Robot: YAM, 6 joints.
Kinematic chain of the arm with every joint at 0, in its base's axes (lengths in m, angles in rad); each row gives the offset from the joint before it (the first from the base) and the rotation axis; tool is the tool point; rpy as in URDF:
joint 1: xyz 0 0 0.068 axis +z
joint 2: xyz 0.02 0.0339 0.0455 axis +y
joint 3: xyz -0.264 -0.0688 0 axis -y
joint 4: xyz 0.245 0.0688 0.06 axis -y
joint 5: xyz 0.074 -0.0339 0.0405 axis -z
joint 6: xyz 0.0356 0 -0.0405 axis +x
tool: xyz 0 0 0 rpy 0 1.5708 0
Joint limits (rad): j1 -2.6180..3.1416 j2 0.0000..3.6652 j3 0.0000..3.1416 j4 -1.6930..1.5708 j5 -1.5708..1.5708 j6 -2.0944..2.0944
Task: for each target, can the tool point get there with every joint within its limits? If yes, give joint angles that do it. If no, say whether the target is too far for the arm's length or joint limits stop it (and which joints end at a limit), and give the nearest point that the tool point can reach.
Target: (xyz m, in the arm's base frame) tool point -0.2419 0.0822 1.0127
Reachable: no: too far | nearest point -0.1691 0.0574 0.7189 | short by 0.304 m
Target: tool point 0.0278 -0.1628 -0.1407
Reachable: yes | joints -1.4468 2.7857 0.6764 0.2751 -0.2108 0.0067
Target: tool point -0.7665 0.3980 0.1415
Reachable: no: too far | nearest point -0.5729 0.2975 0.1343 | short by 0.218 m
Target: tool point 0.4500 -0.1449 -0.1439
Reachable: yes | joints -0.2409 3.1964 1.8032 1.2500 1.2110 1.5356
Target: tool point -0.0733 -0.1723 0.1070
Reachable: yes | joints -2.1050 1.4080 0.4298 -0.3725 -0.7638 0.4635
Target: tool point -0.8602 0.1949 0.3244
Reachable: no: too far | nearest point -0.6124 0.1388 0.2622 | short by 0.262 m
